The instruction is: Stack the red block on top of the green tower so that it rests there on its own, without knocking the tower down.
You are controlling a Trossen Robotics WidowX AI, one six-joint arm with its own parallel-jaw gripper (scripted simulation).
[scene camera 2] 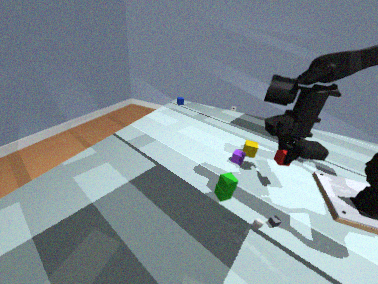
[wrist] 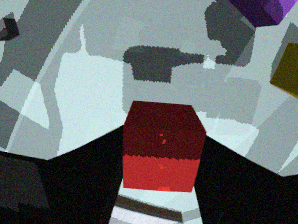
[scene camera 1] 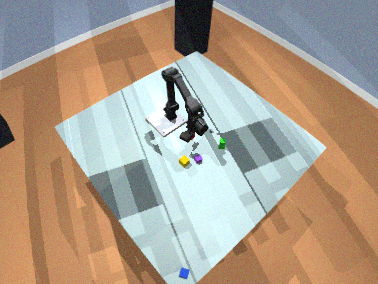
my gripper: holds a red block [wrist: 162, 143]
